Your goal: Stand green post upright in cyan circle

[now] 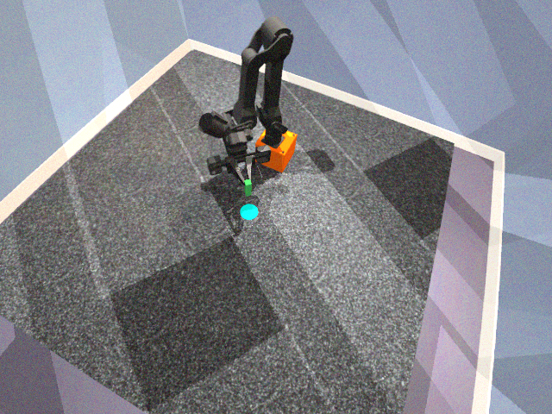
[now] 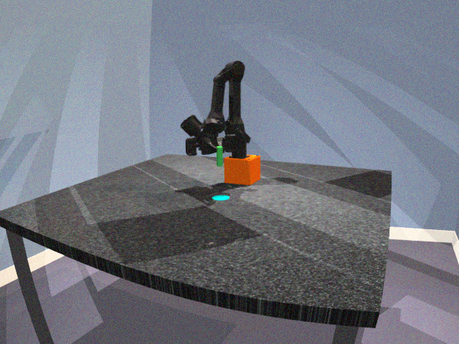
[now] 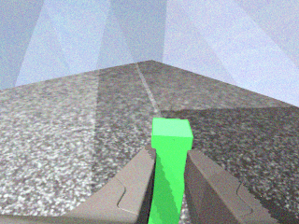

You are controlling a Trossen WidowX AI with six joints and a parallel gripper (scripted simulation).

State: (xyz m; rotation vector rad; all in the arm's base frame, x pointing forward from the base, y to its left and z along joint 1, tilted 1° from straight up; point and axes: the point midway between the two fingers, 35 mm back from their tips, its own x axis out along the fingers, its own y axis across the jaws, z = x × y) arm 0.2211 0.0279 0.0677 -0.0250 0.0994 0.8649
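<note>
My gripper tip is now 16 cm above the cyan circle. From my gripper tip the other things lie so: green post: 2 cm below.
</note>
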